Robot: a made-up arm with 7 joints. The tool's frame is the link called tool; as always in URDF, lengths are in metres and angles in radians. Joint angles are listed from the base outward.
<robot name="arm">
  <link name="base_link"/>
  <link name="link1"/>
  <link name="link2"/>
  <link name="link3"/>
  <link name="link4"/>
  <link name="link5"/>
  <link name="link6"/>
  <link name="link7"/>
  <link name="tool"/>
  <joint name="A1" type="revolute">
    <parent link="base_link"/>
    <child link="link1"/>
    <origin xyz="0 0 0"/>
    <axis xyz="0 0.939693 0.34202"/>
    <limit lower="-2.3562" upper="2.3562"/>
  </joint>
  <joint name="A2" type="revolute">
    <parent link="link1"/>
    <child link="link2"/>
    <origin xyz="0 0 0"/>
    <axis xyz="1 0 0"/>
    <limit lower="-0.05" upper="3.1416"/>
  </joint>
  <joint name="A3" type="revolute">
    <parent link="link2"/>
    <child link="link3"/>
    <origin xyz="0 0 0"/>
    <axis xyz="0 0 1"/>
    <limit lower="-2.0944" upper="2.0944"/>
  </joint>
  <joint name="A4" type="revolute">
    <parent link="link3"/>
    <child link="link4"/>
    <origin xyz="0.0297 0 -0.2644"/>
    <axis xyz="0 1 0"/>
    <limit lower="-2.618" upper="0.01"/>
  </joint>
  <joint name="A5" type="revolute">
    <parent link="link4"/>
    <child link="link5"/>
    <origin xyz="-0.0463 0 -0.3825"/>
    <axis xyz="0 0 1"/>
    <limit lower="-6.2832" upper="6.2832"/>
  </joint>
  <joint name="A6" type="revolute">
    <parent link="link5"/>
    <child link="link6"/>
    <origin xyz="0 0 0"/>
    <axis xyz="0 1 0"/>
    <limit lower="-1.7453" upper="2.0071"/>
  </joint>
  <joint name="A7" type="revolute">
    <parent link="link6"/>
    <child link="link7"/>
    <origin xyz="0 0 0"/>
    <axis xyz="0 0 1"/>
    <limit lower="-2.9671" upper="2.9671"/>
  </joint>
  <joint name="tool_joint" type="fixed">
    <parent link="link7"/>
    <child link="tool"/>
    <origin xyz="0 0 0"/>
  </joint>
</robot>
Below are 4 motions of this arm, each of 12 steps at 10 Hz.
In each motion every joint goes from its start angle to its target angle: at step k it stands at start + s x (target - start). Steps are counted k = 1, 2, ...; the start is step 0. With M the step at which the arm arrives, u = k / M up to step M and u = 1 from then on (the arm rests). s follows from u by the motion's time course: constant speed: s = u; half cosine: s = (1 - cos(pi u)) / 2; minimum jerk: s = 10 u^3 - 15 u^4 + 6 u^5.
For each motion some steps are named. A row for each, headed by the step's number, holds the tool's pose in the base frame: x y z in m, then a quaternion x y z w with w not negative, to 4 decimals.
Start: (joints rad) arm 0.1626 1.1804 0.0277 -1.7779 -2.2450 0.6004 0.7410
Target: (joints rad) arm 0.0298 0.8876 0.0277 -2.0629 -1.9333 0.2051 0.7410
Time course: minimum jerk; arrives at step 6
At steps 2, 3, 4, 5, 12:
2: 0.3880 0.2107 -0.1313 0.7925 -0.3511 -0.4931 0.0741
3: 0.3904 0.1708 -0.1168 0.7578 -0.4146 -0.4882 0.1250
4: 0.3890 0.1330 -0.0975 0.7129 -0.4813 -0.4834 0.1626
5: 0.3861 0.1115 -0.0840 0.6818 -0.5221 -0.4804 0.1782
12: 0.3853 0.1073 -0.0811 0.6751 -0.5305 -0.4798 0.1807

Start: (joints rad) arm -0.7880 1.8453 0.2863 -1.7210 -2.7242 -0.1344 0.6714
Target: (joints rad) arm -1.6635 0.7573 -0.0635 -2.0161 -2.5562 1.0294 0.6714
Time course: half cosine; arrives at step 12
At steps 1, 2, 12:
1: 0.2114 0.1252 0.4179 -0.9214 -0.2262 0.2185 0.2283
2: 0.2124 0.1244 0.4141 -0.9319 -0.1868 0.1936 0.2434
12: 0.1027 -0.1075 0.3922 -0.5782 0.4737 -0.5316 0.3984

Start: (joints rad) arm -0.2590 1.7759 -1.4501 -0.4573 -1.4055 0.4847 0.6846
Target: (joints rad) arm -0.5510 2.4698 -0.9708 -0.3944 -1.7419 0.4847 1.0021
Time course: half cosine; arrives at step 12
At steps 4, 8, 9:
4: 0.0759 0.6333 0.1139 0.6593 0.4462 -0.5697 0.2043
8: 0.0032 0.5507 0.3432 0.7854 0.4656 -0.3770 0.1557
9: -0.0212 0.5237 0.3829 0.8055 0.4674 -0.3352 0.1425

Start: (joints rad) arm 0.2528 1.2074 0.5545 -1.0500 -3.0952 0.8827 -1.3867
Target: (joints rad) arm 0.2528 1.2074 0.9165 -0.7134 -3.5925 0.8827 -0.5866
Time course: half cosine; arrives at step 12
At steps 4, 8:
4: 0.1972 0.5736 -0.0600 -0.2345 -0.7986 0.1612 0.5304
8: 0.1233 0.6120 -0.0511 -0.2713 -0.7672 0.3022 0.4964

